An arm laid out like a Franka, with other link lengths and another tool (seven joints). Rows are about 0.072 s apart.
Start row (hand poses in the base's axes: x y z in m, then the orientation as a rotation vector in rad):
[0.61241, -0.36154, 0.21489, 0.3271, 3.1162, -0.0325]
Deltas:
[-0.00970, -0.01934, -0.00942, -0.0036, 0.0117, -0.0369]
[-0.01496, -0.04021, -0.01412, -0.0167, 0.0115, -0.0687]
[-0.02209, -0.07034, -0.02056, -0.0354, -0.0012, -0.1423]
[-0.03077, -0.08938, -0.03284, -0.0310, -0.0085, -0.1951]
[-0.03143, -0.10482, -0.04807, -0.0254, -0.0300, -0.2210]
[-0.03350, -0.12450, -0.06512, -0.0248, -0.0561, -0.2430]
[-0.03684, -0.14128, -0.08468, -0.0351, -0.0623, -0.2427]
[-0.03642, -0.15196, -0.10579, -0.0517, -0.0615, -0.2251]
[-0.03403, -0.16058, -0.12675, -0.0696, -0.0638, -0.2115]
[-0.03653, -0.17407, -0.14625, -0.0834, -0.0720, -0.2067]
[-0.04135, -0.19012, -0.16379, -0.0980, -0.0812, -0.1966]
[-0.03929, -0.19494, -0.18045, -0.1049, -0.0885, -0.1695]
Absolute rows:
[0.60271, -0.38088, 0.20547, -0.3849, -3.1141, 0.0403]
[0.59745, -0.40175, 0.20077, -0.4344, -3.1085, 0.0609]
[0.59032, -0.43188, 0.19433, 0.5469, 3.0807, -0.0881]
[0.58164, -0.45092, 0.18205, 0.6270, 3.0593, -0.0802]
[0.58098, -0.46636, 0.16682, 0.6627, 3.0311, -0.0676]
[0.57891, -0.48604, 0.14977, 0.6908, 2.9987, -0.0621]
[0.57557, -0.50282, 0.13021, 0.6887, 2.9914, -0.0766]
[0.57599, -0.51350, 0.10910, 0.6620, 2.9955, -0.1020]
[0.57838, -0.52212, 0.08814, 0.6405, 2.9947, -0.1286]
[0.57588, -0.53561, 0.06864, 0.6313, 2.9859, -0.1479]
[0.57106, -0.55166, 0.05110, 0.6140, 2.9775, -0.1679]
[0.57312, -0.55648, 0.03444, 0.5720, 2.9769, -0.1767]

